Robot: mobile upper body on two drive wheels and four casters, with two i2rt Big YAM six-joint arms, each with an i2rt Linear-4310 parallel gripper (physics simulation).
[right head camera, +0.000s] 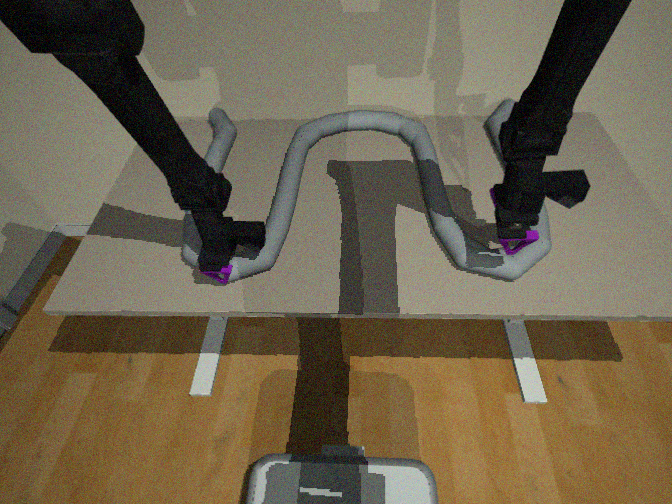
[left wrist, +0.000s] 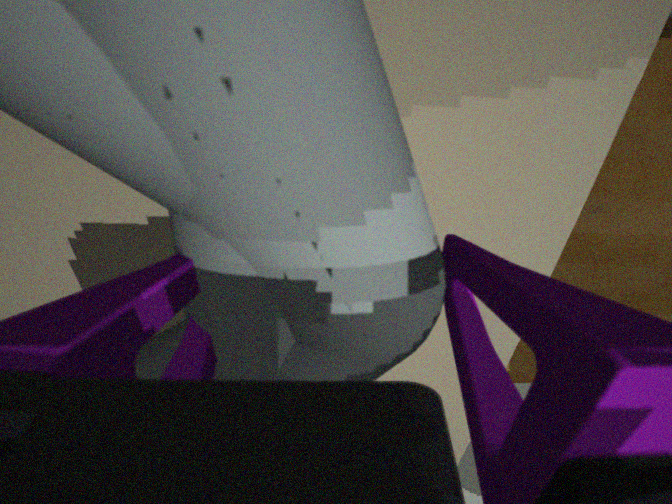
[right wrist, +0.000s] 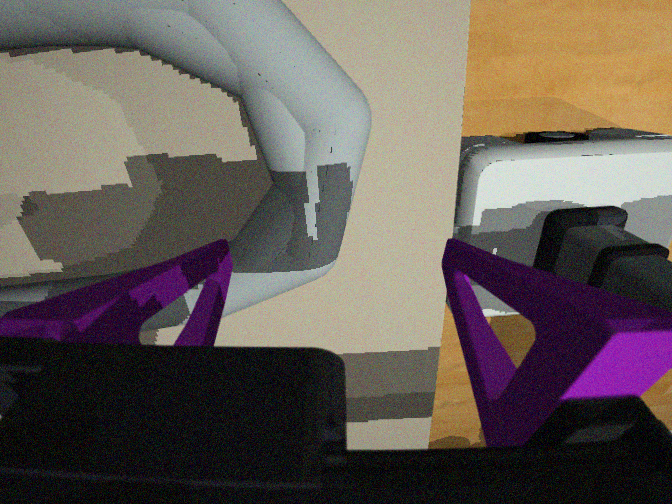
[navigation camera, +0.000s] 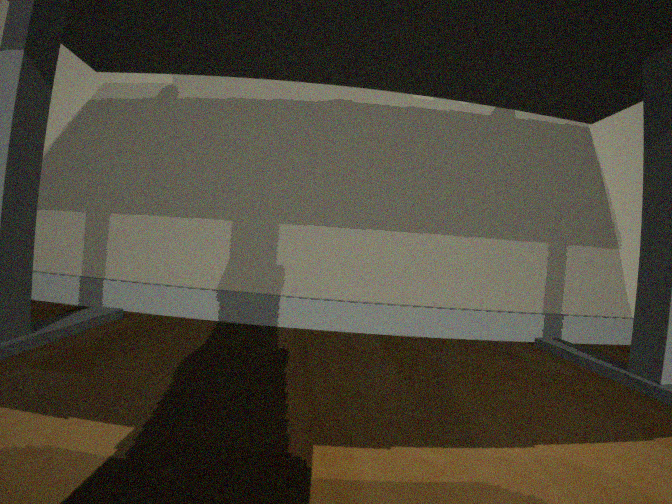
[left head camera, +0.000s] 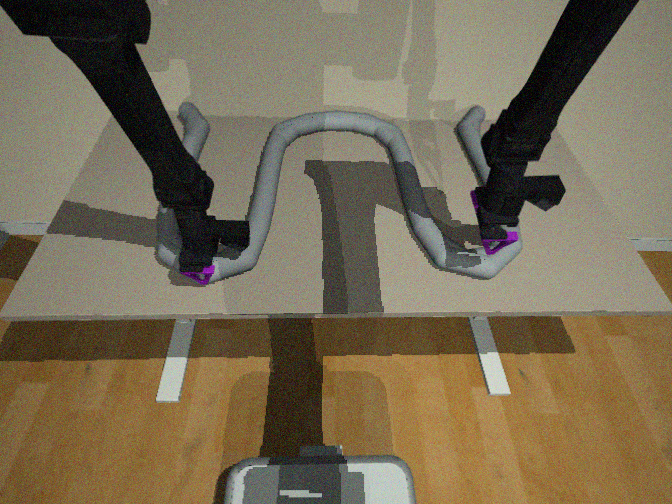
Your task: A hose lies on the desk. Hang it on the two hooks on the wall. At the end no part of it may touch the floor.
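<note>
A thick grey hose [left head camera: 336, 122] lies in wavy loops on the beige desk [left head camera: 347, 254]. My left gripper [left head camera: 197, 272] is shut on the hose at its near left bend; the left wrist view shows the hose [left wrist: 303, 254] squeezed between the purple fingers [left wrist: 314, 303]. My right gripper [left head camera: 499, 241] is open and hovers just above the near right bend [left head camera: 488, 265]. In the right wrist view the fingers [right wrist: 336, 292] stand wide, and the bend [right wrist: 303, 217] lies by the left finger, not gripped. The hooks are out of view.
The desk's near edge [left head camera: 325, 314] runs across the head views, with white desk feet [left head camera: 174, 360] on the wooden floor below. My base [left head camera: 320, 480] stands in front of the desk. The wall [left head camera: 336, 48] rises right behind the desk.
</note>
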